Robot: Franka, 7 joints.
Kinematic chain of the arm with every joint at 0, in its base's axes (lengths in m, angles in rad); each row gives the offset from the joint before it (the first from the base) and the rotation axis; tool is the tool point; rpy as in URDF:
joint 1: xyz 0 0 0.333 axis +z
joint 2: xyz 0 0 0 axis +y
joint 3: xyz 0 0 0.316 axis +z
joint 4: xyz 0.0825 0 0 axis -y
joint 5: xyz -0.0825 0 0.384 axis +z
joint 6: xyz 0 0 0 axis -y
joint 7: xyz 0.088 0 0 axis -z
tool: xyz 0 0 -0.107 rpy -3.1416 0 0
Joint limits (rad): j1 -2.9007..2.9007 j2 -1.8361..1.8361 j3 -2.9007..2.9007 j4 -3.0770..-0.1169 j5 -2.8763..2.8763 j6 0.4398..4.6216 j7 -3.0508..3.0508
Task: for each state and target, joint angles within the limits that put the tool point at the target. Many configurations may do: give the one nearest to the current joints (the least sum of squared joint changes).
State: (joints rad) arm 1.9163 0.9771 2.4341 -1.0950 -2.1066 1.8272 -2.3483
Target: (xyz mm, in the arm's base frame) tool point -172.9 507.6 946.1
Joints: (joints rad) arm 1.4317 1.1427 2.7215 -0.9996 -2.1286 1.7707 -2.3483
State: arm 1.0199 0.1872 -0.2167 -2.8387 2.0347 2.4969 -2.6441
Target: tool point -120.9 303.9 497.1
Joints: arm 1.6755 -0.9150 0.2084 -2.8217 2.0066 2.2938 -2.6441
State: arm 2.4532 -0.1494 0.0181 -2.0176 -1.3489 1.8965 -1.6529
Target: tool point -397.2 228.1 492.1
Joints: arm 2.6035 -0.3117 0.1763 -2.3448 -1.2729 1.8291 -1.6529
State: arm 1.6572 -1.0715 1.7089 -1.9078 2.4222 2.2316 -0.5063
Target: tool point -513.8 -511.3 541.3
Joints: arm 1.7245 -0.9938 1.6286 -1.4860 2.4513 2.1759 -0.5063
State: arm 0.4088 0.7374 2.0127 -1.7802 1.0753 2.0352 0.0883
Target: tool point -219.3 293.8 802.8
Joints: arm 0.3457 0.9619 2.3536 -1.9319 1.0601 1.8442 0.0883
